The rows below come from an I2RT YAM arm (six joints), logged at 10 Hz.
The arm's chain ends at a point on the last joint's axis. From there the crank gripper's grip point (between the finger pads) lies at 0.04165 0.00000 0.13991 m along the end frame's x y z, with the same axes.
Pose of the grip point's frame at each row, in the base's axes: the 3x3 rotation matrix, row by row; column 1 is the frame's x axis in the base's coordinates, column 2 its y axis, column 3 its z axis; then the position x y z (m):
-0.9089 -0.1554 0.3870; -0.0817 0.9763 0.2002; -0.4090 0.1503 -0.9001; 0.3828 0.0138 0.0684
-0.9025 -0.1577 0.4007; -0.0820 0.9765 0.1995; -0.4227 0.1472 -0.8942; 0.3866 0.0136 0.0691
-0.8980 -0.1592 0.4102; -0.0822 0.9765 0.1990; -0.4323 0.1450 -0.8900; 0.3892 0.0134 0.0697
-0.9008 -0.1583 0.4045; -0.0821 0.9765 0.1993; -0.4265 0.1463 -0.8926; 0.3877 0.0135 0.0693
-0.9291 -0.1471 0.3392; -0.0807 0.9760 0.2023; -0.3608 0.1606 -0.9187; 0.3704 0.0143 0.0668
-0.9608 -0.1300 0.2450; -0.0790 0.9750 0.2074; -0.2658 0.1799 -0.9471; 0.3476 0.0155 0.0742
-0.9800 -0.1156 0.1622; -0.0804 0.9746 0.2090; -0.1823 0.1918 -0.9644; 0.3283 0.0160 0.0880
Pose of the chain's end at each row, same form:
-0.9089 -0.1554 0.3870; -0.0817 0.9763 0.2002; -0.4090 0.1503 -0.9001; 0.3665 -0.0108 0.2114
-0.9025 -0.1577 0.4007; -0.0820 0.9765 0.1995; -0.4227 0.1472 -0.8942; 0.3681 -0.0109 0.2118
-0.8980 -0.1592 0.4102; -0.0822 0.9765 0.1990; -0.4323 0.1450 -0.8900; 0.3692 -0.0110 0.2122
-0.9008 -0.1583 0.4045; -0.0821 0.9765 0.1993; -0.4265 0.1463 -0.8926; 0.3686 -0.0110 0.2119
-0.9291 -0.1471 0.3392; -0.0807 0.9760 0.2023; -0.3608 0.1606 -0.9187; 0.3616 -0.0106 0.2104
-0.9608 -0.1300 0.2450; -0.0790 0.9750 0.2074; -0.2658 0.1799 -0.9471; 0.3533 -0.0102 0.2178
-0.9800 -0.1156 0.1622; -0.0804 0.9746 0.2090; -0.1823 0.1918 -0.9644; 0.3464 -0.0099 0.2305

